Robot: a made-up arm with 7 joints. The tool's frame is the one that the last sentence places. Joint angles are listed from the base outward.
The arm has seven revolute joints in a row. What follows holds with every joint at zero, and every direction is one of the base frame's.
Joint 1 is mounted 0.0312 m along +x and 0.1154 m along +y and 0.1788 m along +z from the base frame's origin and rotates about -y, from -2.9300 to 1.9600 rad.
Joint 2 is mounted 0.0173 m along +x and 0.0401 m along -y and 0.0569 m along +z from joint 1 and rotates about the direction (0.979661, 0.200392, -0.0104), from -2.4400 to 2.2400 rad.
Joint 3 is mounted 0.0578 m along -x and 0.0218 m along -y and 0.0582 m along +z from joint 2 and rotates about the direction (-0.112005, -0.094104, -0.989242), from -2.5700 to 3.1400 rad.
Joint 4 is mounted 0.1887 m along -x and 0.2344 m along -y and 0.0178 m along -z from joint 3 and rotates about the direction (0.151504, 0.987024, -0.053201), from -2.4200 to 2.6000 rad.
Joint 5 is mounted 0.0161 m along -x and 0.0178 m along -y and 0.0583 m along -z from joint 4 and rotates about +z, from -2.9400 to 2.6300 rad.
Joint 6 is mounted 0.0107 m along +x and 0.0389 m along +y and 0.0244 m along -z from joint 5 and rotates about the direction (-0.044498, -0.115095, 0.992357), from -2.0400 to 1.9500 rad.
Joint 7 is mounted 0.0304 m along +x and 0.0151 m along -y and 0.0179 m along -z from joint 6 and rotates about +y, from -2.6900 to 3.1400 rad.
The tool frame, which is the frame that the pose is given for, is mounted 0.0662 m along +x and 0.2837 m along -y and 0.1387 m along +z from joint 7; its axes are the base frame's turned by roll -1.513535, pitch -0.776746 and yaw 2.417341 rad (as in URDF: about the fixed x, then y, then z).
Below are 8 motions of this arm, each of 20 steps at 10 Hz.
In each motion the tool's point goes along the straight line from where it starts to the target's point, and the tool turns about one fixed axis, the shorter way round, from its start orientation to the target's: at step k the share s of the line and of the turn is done. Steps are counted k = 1, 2, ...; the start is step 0. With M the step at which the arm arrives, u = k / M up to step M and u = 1 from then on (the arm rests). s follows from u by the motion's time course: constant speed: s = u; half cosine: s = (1 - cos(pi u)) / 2; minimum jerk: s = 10 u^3 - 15 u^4 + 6 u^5.
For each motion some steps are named. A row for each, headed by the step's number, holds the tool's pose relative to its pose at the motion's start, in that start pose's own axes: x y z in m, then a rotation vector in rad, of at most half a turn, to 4 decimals.
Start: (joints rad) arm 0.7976 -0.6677 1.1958 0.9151 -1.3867 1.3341 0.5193
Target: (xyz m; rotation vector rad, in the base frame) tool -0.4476 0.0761 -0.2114 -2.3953 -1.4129 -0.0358
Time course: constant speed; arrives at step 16
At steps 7, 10, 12, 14, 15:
7: 0.0319 0.0723 0.0528 -0.4539 -0.1930 0.5431
10: 0.0456 0.1032 0.0754 -0.6484 -0.2758 0.7759
12: 0.0547 0.1239 0.0905 -0.7781 -0.3309 0.9311
14: 0.0638 0.1445 0.1055 -0.9078 -0.3861 1.0863
15: 0.0684 0.1548 0.1131 -0.9726 -0.4136 1.1638

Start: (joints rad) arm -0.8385 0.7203 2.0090 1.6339 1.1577 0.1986 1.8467
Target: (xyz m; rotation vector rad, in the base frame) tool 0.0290 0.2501 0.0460 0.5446 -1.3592 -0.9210
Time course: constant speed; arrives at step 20
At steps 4, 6, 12, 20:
4: 0.0517 0.0016 0.0142 -0.0994 -0.0586 0.2324
6: 0.0776 0.0024 0.0213 -0.1491 -0.0878 0.3486
12: 0.1552 0.0048 0.0426 -0.2982 -0.1757 0.6971
20: 0.2587 0.0080 0.0710 -0.4970 -0.2928 1.1619

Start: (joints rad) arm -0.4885 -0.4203 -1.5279 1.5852 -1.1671 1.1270 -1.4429
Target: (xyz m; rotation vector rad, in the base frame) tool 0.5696 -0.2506 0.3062 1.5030 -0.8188 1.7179
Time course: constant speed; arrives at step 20
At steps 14, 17, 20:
14: 0.1211 0.0172 0.0317 -0.1325 0.1556 -0.0066
17: 0.1471 0.0209 0.0385 -0.1609 0.1889 -0.0080
20: 0.1730 0.0245 0.0453 -0.1893 0.2222 -0.0094

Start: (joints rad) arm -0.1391 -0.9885 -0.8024 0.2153 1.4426 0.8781 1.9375
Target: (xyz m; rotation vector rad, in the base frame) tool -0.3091 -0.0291 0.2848 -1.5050 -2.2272 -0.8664
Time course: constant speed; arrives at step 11
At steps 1, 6, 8, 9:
1: 0.0149 -0.0014 0.0040 0.0190 -0.0521 0.0420
6: 0.0894 -0.0086 0.0239 0.1138 -0.3126 0.2521
8: 0.1193 -0.0115 0.0318 0.1517 -0.4168 0.3362
9: 0.1342 -0.0129 0.0358 0.1707 -0.4689 0.3782

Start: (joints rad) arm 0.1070 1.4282 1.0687 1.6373 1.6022 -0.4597 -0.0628
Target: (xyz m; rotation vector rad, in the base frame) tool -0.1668 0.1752 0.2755 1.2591 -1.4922 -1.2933
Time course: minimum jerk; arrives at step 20
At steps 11, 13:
11: -0.0053 0.0015 -0.1256 -0.1051 0.0329 0.3461
13: -0.0068 0.0019 -0.1619 -0.1356 0.0424 0.4463

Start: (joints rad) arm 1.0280 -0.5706 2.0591 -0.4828 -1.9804 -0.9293 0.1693
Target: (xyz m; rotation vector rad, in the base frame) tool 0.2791 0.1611 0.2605 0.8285 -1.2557 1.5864
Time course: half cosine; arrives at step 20
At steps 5, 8, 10, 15, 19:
5: -0.0111 -0.0007 0.0135 -0.0533 -0.1501 -0.0683
8: -0.0262 -0.0016 0.0318 -0.1258 -0.3542 -0.1611
10: -0.0380 -0.0024 0.0460 -0.1821 -0.5126 -0.2332
15: -0.0648 -0.0040 0.0785 -0.3108 -0.8751 -0.3980
19: -0.0755 -0.0047 0.0914 -0.3619 -1.0189 -0.4634

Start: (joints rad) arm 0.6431 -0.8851 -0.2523 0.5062 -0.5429 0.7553 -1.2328
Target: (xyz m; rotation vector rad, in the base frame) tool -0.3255 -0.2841 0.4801 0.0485 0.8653 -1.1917
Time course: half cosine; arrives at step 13
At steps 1, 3, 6, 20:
1: -0.0005 0.0007 -0.0003 -0.0065 -0.0159 0.0106
3: -0.0044 0.0057 -0.0027 -0.0566 -0.1376 0.0915
6: -0.0155 0.0199 -0.0095 -0.1979 -0.4810 0.3200
20: -0.0354 0.0454 -0.0216 -0.4502 -1.0939 0.7278

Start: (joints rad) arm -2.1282 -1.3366 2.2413 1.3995 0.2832 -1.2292 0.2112
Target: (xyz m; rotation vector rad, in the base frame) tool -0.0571 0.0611 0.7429 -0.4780 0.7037 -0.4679
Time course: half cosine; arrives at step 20
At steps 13, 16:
13: 0.1430 -0.1326 -0.0968 0.6171 0.5316 0.0538
16: 0.1779 -0.1649 -0.1205 0.7677 0.6614 0.0669

